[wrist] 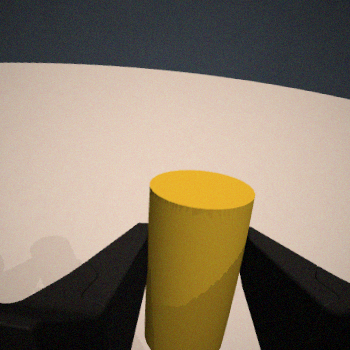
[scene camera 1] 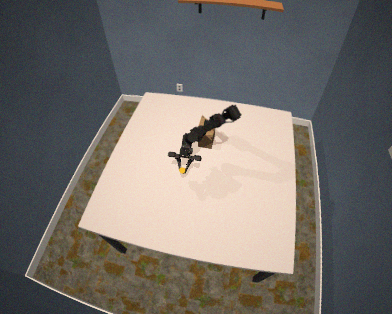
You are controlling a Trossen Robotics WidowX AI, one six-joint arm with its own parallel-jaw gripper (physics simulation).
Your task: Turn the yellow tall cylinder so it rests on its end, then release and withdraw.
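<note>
The yellow tall cylinder is held between the fingers of my gripper. In the wrist view its lit round end faces up and its side runs down between the two black fingers, so it looks roughly upright. Its lower end is cut off by the bottom of the wrist view. In the scene view its round top shows as a small yellow spot at the fingertips. Whether its lower end touches the table is hidden. My gripper is shut on the cylinder.
The pale table extends around the gripper. A brown block-like object stands behind and to the right of the gripper, partly hidden under the arm. Shadows of the arm fall on the table to the right.
</note>
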